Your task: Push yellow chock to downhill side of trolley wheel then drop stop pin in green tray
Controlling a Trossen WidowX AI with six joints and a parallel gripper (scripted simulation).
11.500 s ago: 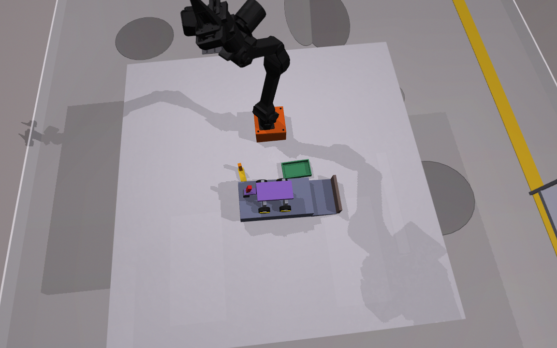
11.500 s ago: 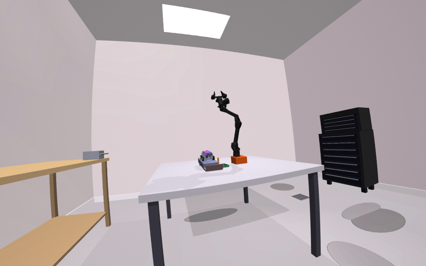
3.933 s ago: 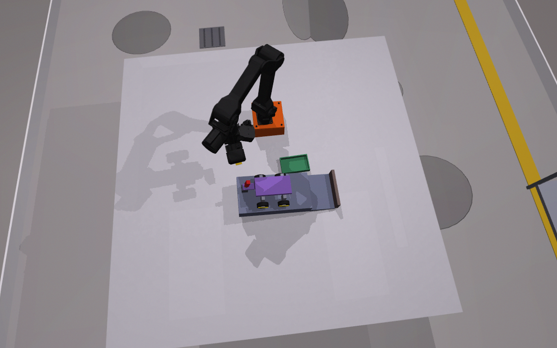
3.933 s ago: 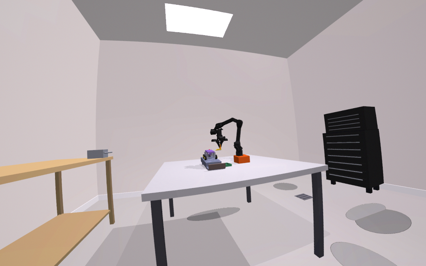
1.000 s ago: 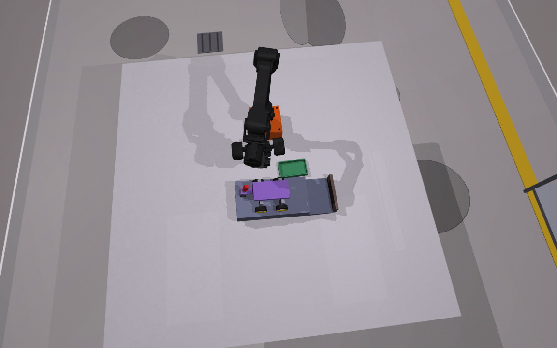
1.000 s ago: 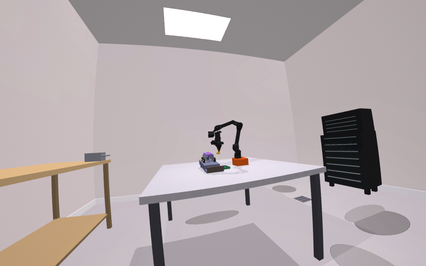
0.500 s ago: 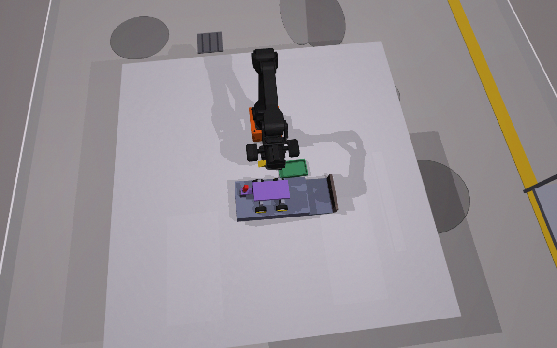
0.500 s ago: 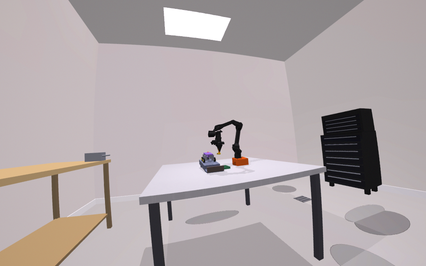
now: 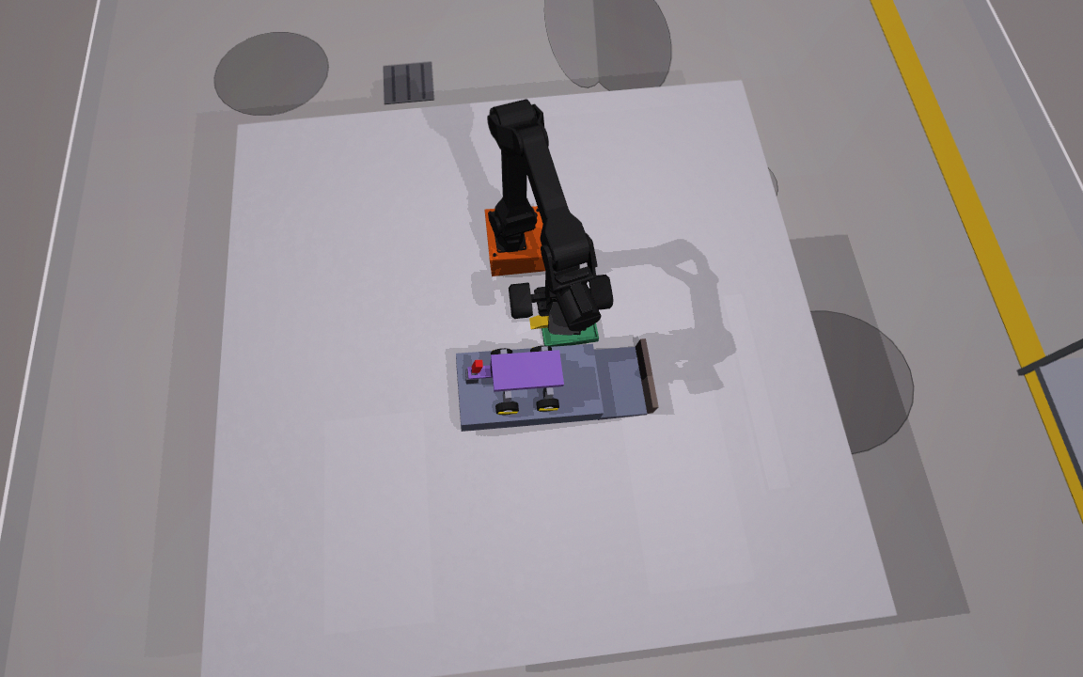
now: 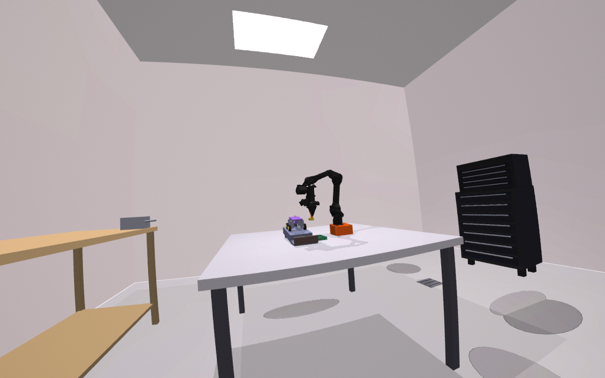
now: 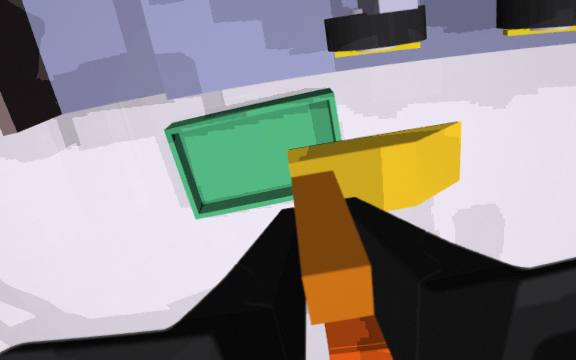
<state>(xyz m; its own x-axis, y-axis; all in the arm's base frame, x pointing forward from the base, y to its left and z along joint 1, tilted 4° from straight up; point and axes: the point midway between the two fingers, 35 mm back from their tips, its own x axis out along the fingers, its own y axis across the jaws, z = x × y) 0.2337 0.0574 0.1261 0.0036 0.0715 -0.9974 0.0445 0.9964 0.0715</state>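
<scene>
Right now the red-headed stop pin is 18 cm to the right of my gripper tip, 7 cm ahead of it and 4 cm below it. The rest, counted from my gripper tip: grey ramp: 12 cm below, 10 cm ahead, 8 cm to the right; purple trolley: 10 cm ahead, 8 cm to the right, 5 cm below; yellow chock: 2 cm to the right, 1 cm below.
</scene>
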